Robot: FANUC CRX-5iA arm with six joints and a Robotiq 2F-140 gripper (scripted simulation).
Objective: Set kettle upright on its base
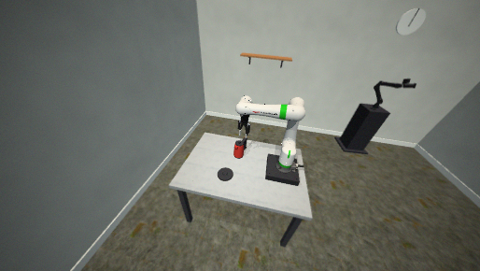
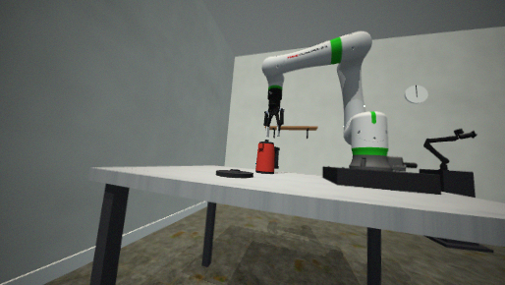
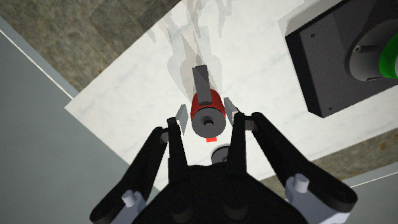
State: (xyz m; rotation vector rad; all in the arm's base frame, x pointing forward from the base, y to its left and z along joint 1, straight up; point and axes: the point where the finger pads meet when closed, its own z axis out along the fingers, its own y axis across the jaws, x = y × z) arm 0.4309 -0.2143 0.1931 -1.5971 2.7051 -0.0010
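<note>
Now: the red kettle 10 mm ahead of my hand, 20 mm to the left of it and 160 mm below it. The rest, counted from my hand: round black base 130 mm ahead, 340 mm to the left, 240 mm below.
</note>
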